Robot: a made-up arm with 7 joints.
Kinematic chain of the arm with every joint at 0, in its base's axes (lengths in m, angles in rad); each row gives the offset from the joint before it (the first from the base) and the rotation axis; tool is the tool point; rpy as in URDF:
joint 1: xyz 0 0 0.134 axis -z
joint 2: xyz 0 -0.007 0.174 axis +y
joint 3: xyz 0 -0.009 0.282 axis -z
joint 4: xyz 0 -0.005 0.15 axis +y
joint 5: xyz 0 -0.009 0.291 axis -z
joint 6: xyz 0 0 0.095 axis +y
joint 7: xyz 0 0 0.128 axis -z
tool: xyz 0 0 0 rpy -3.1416 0 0
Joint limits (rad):
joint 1: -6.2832..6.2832
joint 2: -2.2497..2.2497
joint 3: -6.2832..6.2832
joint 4: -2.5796..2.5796
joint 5: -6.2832..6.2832
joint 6: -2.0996..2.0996
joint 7: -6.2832..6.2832
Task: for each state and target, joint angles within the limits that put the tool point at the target. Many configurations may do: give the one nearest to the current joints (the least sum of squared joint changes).
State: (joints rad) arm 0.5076 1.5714 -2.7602 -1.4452 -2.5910 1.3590 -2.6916
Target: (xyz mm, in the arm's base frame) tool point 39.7 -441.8 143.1
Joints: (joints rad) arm 0.6976 1.3234 -2.3974 -1.7325 -2.5402 1.4803 -2.6916
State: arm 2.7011 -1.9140 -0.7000 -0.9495 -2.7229 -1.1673 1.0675
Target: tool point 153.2 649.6 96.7
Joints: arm 2.4601 -1.6453 -0.9683 -1.5531 -2.5655 -1.2857 1.0675
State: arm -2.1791 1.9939 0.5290 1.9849 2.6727 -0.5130 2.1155
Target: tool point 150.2 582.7 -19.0
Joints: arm -2.1037 1.6294 0.9441 1.4744 2.6857 -0.3271 2.1155
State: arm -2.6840 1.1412 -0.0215 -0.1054 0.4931 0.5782 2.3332
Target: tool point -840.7 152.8 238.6
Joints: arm -2.9932 1.2975 -0.1488 0.4683 0.4126 0.9192 2.3332
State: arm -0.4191 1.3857 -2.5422 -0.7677 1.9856 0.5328 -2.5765
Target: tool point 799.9 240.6 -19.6
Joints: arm -0.4340 1.6355 -2.5669 -0.5620 1.9640 0.4272 -2.5765
